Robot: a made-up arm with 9 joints. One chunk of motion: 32 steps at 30 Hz.
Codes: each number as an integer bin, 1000 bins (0 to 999) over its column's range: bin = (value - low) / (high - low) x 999, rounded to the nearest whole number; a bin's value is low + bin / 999 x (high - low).
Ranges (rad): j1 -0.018..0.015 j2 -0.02..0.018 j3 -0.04..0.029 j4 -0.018..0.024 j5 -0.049..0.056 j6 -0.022..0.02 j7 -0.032..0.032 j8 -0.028..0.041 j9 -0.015..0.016
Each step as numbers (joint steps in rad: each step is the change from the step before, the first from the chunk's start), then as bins.
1 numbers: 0.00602 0.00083 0.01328 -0.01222 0.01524 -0.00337 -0.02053 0.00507 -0.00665
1 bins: 727 548 771 137 611 443 179 479 269
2 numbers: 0.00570 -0.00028 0.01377 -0.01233 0.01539 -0.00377 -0.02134 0.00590 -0.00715
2 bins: 717 518 778 135 613 434 166 491 253
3 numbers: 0.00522 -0.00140 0.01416 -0.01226 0.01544 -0.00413 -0.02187 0.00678 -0.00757
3 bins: 703 489 784 137 613 425 158 504 239
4 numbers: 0.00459 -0.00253 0.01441 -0.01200 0.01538 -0.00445 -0.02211 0.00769 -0.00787
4 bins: 684 459 788 143 613 417 154 517 230
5 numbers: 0.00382 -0.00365 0.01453 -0.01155 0.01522 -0.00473 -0.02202 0.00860 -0.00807
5 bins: 661 430 789 153 611 411 156 530 223
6 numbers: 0.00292 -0.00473 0.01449 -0.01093 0.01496 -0.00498 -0.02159 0.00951 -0.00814
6 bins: 633 401 789 168 609 405 162 543 221
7 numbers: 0.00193 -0.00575 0.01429 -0.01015 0.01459 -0.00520 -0.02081 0.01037 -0.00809
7 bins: 603 375 786 187 605 400 175 556 223
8 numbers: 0.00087 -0.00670 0.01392 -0.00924 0.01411 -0.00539 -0.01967 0.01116 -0.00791
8 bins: 571 350 781 208 600 395 192 567 228
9 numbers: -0.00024 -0.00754 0.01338 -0.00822 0.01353 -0.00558 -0.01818 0.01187 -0.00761
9 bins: 538 328 773 233 595 391 216 577 238
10 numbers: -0.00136 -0.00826 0.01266 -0.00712 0.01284 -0.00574 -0.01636 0.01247 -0.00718
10 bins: 504 309 762 259 588 387 244 586 252
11 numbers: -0.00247 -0.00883 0.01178 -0.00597 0.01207 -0.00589 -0.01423 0.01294 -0.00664
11 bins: 470 294 750 286 581 383 277 593 269
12 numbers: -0.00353 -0.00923 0.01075 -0.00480 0.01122 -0.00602 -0.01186 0.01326 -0.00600
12 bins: 438 283 735 314 573 380 314 597 290
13 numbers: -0.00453 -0.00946 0.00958 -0.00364 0.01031 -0.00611 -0.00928 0.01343 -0.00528
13 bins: 408 277 718 342 564 378 355 600 313
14 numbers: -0.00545 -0.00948 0.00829 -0.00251 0.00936 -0.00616 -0.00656 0.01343 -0.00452
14 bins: 380 277 699 368 555 377 397 600 338
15 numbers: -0.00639 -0.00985 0.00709 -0.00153 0.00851 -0.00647 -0.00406 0.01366 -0.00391
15 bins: 351 267 682 392 547 369 436 603 357
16 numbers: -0.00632 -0.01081 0.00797 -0.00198 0.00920 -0.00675 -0.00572 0.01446 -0.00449
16 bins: 354 242 695 381 554 363 410 615 339
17 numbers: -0.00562 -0.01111 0.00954 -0.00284 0.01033 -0.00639 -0.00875 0.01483 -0.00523
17 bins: 375 234 717 361 564 371 363 620 315
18 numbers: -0.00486 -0.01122 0.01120 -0.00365 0.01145 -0.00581 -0.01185 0.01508 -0.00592
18 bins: 398 231 741 341 575 385 315 624 293
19 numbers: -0.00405 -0.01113 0.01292 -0.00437 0.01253 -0.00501 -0.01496 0.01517 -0.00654
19 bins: 422 233 766 324 585 404 266 625 273
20 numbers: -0.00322 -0.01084 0.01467 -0.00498 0.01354 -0.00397 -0.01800 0.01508 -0.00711
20 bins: 447 241 792 310 595 429 219 624 254
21 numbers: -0.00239 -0.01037 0.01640 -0.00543 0.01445 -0.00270 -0.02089 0.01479 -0.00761
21 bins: 473 253 817 299 604 459 173 620 238
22 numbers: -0.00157 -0.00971 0.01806 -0.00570 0.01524 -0.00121 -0.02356 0.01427 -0.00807
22 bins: 497 271 841 293 611 495 132 612 223
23 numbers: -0.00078 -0.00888 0.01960 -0.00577 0.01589 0.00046 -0.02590 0.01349 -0.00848
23 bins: 521 292 863 291 617 534 95 601 210
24 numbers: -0.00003 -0.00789 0.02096 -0.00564 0.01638 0.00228 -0.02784 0.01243 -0.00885
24 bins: 544 318 883 294 622 578 65 585 198
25 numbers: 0.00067 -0.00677 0.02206 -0.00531 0.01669 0.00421 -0.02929 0.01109 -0.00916
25 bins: 565 348 899 302 625 623 42 566 188
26 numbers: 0.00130 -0.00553 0.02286 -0.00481 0.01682 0.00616 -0.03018 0.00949 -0.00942
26 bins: 584 380 910 314 626 670 28 543 180
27 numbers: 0.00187 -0.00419 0.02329 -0.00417 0.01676 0.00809 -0.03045 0.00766 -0.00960
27 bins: 602 416 916 329 626 716 24 516 174
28 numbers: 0.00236 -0.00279 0.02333 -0.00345 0.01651 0.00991 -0.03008 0.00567 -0.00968
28 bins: 616 452 917 346 623 759 30 487 171
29 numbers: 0.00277 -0.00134 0.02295 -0.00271 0.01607 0.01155 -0.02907 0.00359 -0.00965
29 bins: 629 491 911 364 619 798 46 457 172
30 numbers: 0.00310 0.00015 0.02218 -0.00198 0.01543 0.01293 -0.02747 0.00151 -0.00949
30 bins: 639 530 900 381 613 831 71 427 178
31 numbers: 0.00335 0.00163 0.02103 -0.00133 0.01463 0.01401 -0.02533 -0.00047 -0.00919
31 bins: 646 569 884 397 605 857 104 399 187
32 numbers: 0.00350 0.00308 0.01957 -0.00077 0.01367 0.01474 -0.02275 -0.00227 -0.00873
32 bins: 651 607 862 410 596 874 144 373 202
